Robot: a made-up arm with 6 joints. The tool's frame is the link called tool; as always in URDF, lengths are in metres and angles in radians. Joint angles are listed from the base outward.
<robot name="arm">
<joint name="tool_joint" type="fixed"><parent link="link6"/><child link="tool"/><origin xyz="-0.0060 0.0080 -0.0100" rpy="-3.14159 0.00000 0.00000"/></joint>
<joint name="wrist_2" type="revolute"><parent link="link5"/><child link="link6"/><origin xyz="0.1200 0.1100 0.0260" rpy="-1.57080 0.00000 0.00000"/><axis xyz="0 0 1"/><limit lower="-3.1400" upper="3.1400"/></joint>
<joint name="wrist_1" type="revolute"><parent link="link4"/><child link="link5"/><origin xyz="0.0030 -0.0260 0.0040" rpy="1.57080 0.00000 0.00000"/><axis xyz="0 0 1"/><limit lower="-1.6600" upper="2.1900"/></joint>
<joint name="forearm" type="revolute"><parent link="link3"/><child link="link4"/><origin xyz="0.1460 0.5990 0.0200" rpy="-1.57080 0.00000 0.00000"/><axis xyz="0 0 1"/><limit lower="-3.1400" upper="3.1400"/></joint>
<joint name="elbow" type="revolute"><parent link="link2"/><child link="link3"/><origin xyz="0.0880 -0.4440 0.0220" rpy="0.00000 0.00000 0.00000"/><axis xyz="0 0 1"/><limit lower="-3.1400" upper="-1.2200"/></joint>
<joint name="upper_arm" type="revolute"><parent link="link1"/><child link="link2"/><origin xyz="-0.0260 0.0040 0.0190" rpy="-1.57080 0.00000 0.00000"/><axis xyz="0 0 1"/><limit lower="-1.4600" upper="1.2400"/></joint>
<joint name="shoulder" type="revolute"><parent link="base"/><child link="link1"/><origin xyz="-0.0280 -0.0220 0.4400" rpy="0.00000 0.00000 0.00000"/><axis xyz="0 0 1"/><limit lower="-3.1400" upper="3.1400"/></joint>
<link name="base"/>
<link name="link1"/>
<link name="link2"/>
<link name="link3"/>
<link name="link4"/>
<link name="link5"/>
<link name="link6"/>
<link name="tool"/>
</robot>
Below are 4 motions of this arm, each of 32 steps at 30 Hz.
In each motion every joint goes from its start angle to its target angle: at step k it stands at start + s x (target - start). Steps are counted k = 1, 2, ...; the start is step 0. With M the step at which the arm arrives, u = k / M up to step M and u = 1 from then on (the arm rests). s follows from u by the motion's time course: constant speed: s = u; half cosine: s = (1 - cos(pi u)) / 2; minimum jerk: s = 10 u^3 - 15 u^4 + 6 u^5.
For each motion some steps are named. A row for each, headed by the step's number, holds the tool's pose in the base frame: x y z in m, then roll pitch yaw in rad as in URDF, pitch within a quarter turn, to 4 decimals.
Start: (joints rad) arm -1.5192 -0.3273 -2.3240 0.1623 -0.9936 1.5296
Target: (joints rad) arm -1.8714 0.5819 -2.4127 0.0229 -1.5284 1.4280
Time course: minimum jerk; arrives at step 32
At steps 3, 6, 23, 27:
3: 0.0472 0.0608 1.5468 -2.6381 0.0968 -2.9872
6: 0.0508 0.0215 1.5448 -2.6506 0.1003 -3.0136
23: -0.0877 -0.6480 1.2487 -2.8909 0.0718 2.7808
27: -0.1293 -0.7102 1.1762 -2.9210 0.0570 2.7227

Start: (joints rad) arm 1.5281 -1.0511 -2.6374 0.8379 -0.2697 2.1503
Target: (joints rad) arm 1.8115 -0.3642 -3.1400 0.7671 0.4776 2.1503
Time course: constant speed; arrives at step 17
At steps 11, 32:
11: 0.0552 -0.7591 1.4275 3.0524 -0.3017 1.4932
32: 0.0643 -0.6001 1.5198 2.8306 -0.0950 1.5422

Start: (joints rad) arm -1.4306 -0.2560 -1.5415 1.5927 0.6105 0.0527
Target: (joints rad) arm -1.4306 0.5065 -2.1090 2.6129 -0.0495 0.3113
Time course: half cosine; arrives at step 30
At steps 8, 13, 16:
8: 0.0543 -0.7175 1.2308 1.8362 0.1625 -2.4471
13: 0.0416 -0.8064 1.1624 1.8929 0.4872 -2.5160
16: 0.0377 -0.8610 1.1032 1.9060 0.7133 -2.5662

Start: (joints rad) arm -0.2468 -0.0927 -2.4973 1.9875 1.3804 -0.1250
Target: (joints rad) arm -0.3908 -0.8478 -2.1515 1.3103 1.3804 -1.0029
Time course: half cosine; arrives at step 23
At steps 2, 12, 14, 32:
2: 0.2003 0.0194 1.6498 2.3611 -1.0366 -0.7130
12: -0.0855 0.1198 1.6528 -2.2429 -1.2497 -2.8296
14: -0.1549 0.1505 1.6386 -1.9696 -1.1107 3.0730
32: -0.3148 0.2329 1.5784 -1.7697 -0.6972 2.5952

